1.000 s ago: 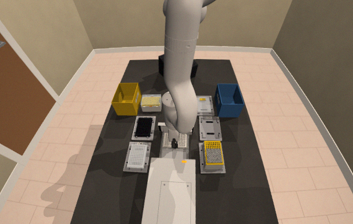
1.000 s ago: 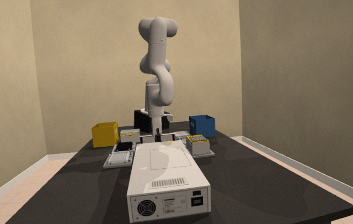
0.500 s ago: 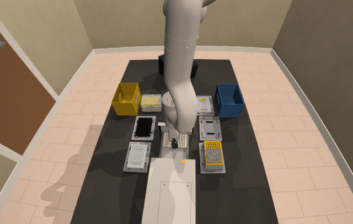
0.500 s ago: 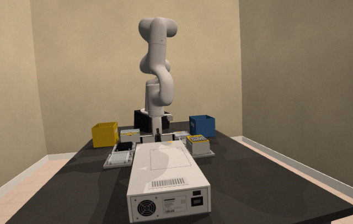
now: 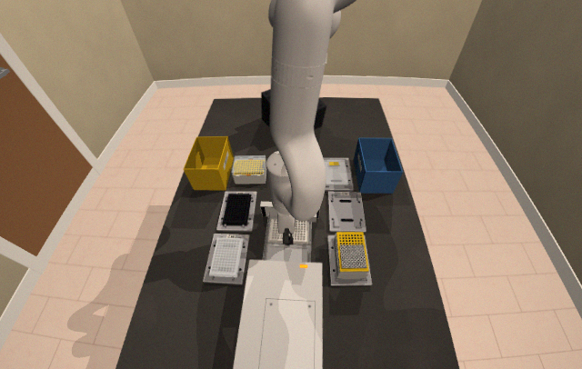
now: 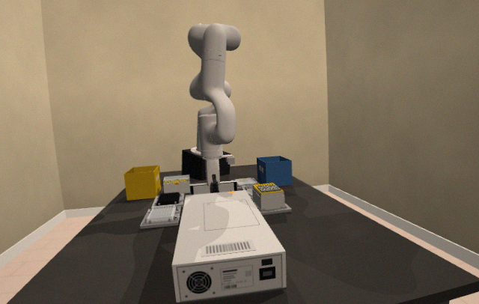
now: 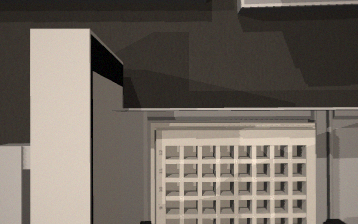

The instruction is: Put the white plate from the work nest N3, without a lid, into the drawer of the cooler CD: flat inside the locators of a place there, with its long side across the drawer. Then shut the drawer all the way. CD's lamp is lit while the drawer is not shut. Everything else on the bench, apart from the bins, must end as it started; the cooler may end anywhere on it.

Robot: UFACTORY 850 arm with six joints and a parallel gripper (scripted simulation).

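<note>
Now: the white well plate 10 mm below my hand. The rest, counted from my hand: yellow tip box (60 mm ahead, 190 mm to the left, 20 mm above); then cooler CD (190 mm ahead, 20 mm to the left, 10 mm above); then drawer (30 mm ahead).
</note>
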